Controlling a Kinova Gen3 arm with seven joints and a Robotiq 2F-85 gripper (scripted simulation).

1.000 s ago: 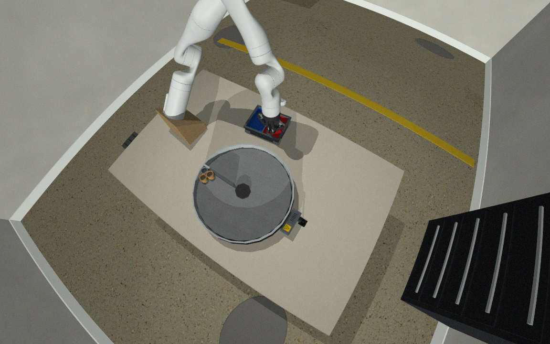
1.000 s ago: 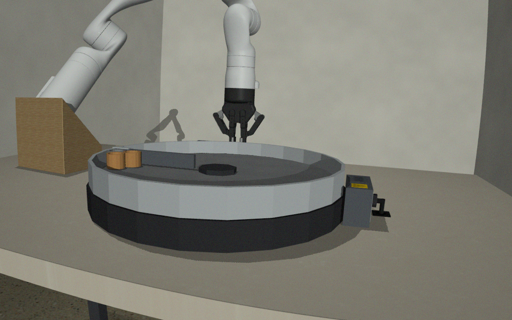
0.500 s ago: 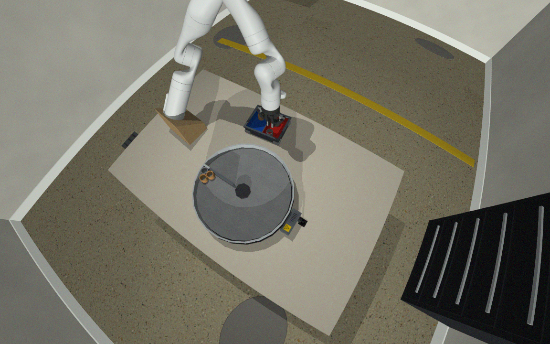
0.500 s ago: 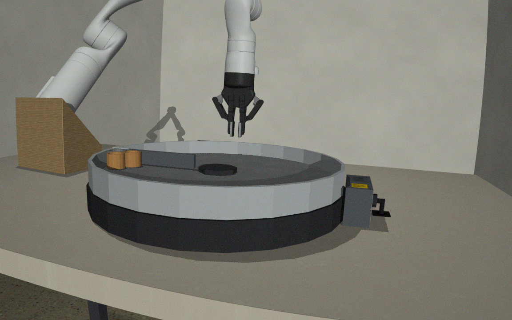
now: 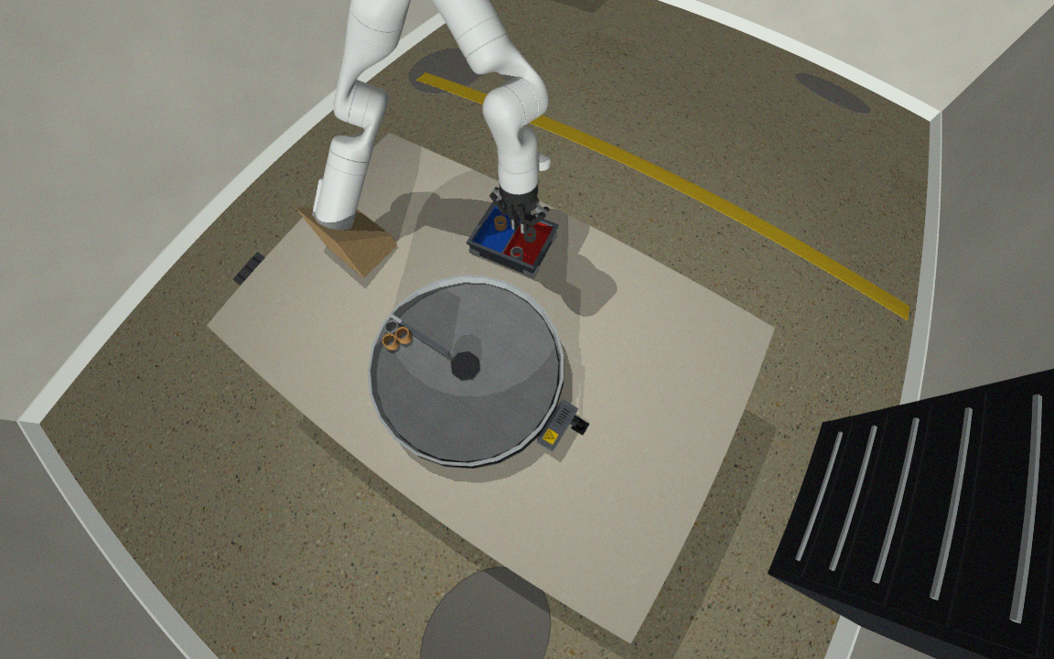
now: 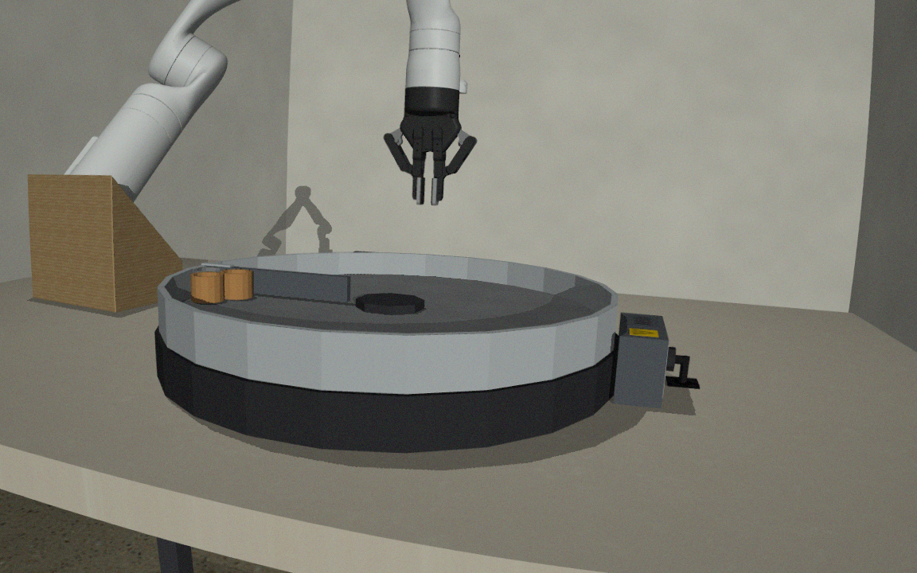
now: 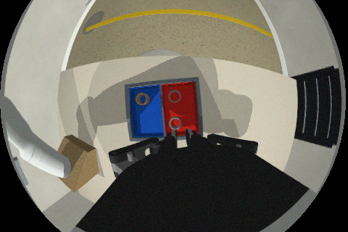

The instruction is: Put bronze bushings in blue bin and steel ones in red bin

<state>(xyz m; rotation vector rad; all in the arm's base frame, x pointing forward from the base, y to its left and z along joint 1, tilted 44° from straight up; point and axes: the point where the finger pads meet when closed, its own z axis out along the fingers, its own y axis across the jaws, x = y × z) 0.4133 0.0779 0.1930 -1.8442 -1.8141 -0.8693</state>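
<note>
Now: hand 40 mm short of the grey turntable, 320 mm to the left of it and 100 mm above it.
</note>
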